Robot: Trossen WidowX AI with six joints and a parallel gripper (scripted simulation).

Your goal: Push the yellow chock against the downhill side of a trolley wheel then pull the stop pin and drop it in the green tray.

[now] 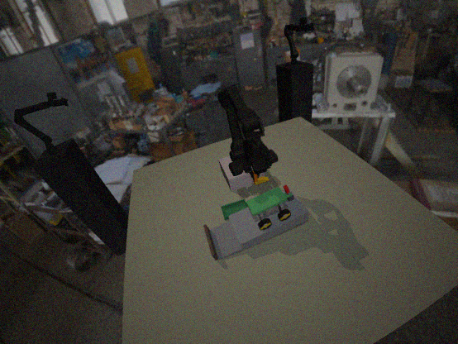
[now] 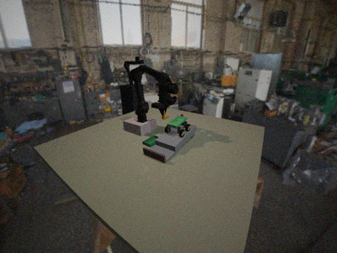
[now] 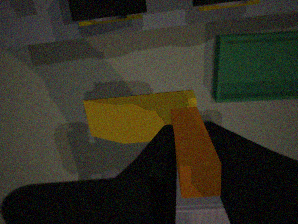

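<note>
The red-headed stop pin is 10 cm ahead of my gripper tip, 9 cm to the left of it and 4 cm below it. Also, from my gripper tip: grey ramp 12 cm ahead, 2 cm to the right, 12 cm below; then yellow chock 2 cm to the left, 1 cm below; then trolley 12 cm ahead, 1 cm to the right, 6 cm below.
</note>
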